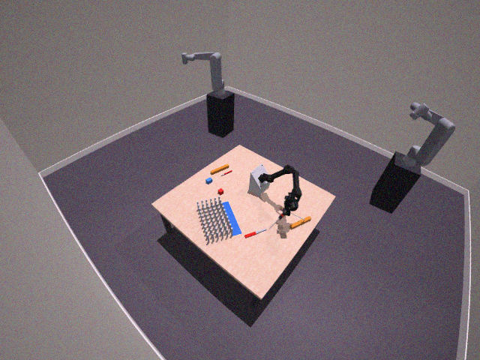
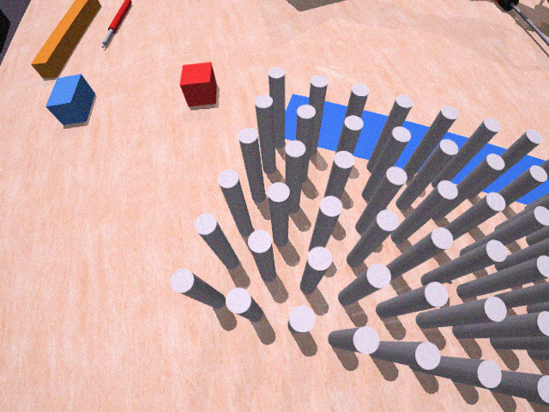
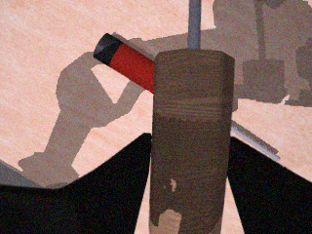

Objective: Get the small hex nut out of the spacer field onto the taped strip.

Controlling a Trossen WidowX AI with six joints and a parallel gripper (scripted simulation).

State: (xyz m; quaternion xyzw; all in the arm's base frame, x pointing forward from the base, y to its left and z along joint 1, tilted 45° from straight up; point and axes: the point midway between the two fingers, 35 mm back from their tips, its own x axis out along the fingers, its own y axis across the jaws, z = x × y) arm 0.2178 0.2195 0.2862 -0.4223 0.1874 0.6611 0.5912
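The blue taped strip lies 400 mm to the right of my gripper tip, 240 mm ahead of it and 140 mm below it. Round my gripper tip: long tool (90 mm to the left, 40 mm below, 40 mm behind); hex nut (460 mm to the right, 390 mm ahead, 130 mm below); red cube (650 mm to the right, 120 mm below, 40 mm ahead).
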